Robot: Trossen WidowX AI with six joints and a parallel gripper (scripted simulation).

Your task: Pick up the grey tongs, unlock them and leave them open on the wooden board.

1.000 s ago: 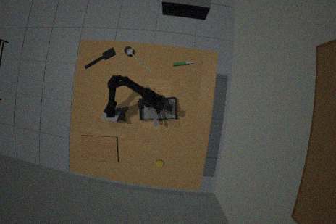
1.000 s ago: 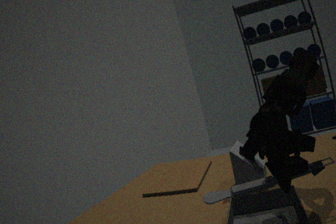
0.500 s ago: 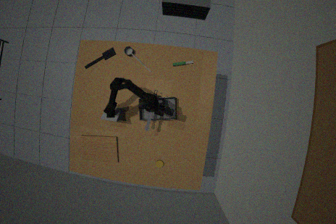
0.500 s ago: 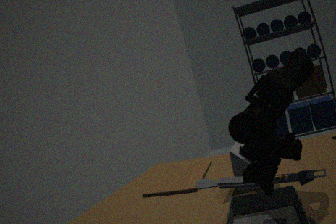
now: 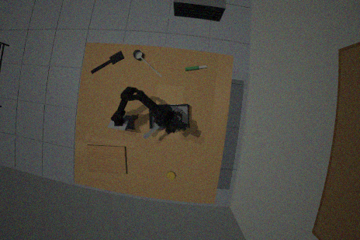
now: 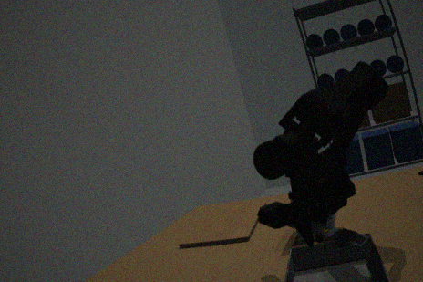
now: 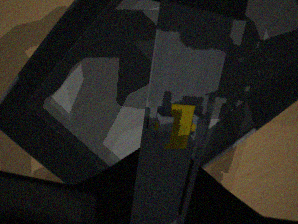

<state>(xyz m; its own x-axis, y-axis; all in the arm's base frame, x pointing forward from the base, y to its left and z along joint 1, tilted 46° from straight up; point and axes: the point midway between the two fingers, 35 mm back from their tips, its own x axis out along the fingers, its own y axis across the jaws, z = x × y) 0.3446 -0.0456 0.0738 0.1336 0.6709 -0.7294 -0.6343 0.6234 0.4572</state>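
My gripper tip is 40 mm below the yellow lock piece, 30 mm short of it and 20 mm to the right of it. The rest, counted from my gripper tip: wooden board (520 mm behind, 350 mm to the right, 110 mm below); yellow round thing (480 mm to the right, 110 mm below, 40 mm ahead); roasting tin (90 mm below, 30 mm to the left, 30 mm ahead).
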